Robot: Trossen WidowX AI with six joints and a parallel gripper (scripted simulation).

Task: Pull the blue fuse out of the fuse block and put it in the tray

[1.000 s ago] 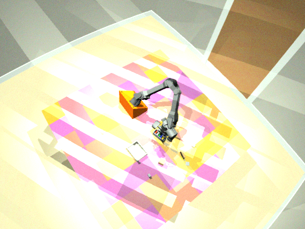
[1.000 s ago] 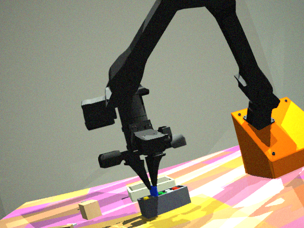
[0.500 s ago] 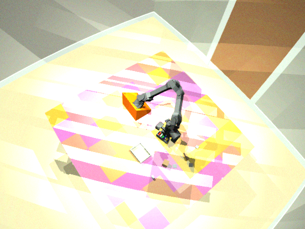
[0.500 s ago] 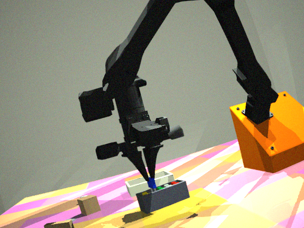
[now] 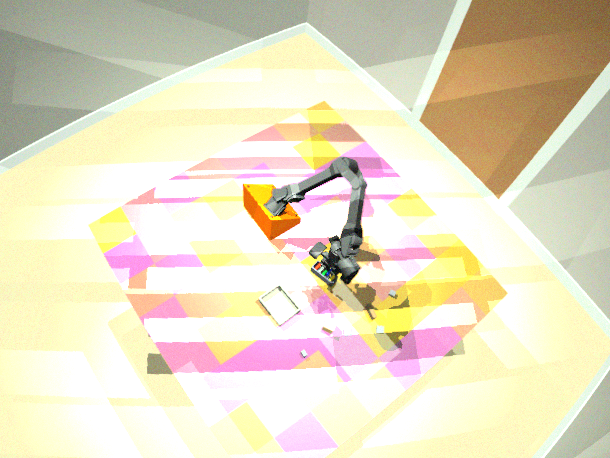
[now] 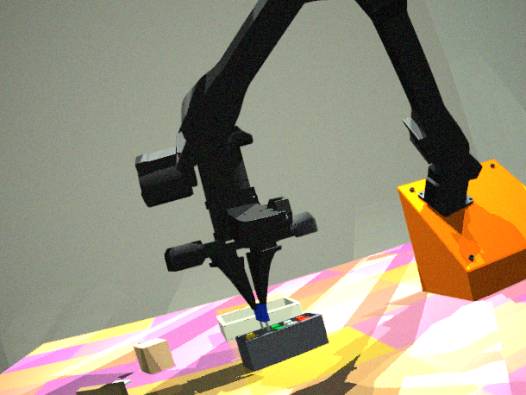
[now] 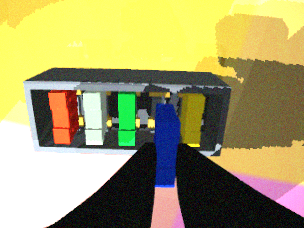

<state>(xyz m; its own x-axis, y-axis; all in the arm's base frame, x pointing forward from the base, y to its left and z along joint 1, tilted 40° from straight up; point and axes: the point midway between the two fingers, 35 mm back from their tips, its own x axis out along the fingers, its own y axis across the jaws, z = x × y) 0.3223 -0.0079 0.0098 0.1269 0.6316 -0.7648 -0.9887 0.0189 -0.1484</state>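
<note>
Right now the green fuse is 2 cm behind my gripper tip and 4 cm below it. Round my gripper tip: yellow fuse 2 cm ahead, 4 cm below; then white fuse 4 cm behind, 4 cm below; then blue fuse 1 cm below.
</note>
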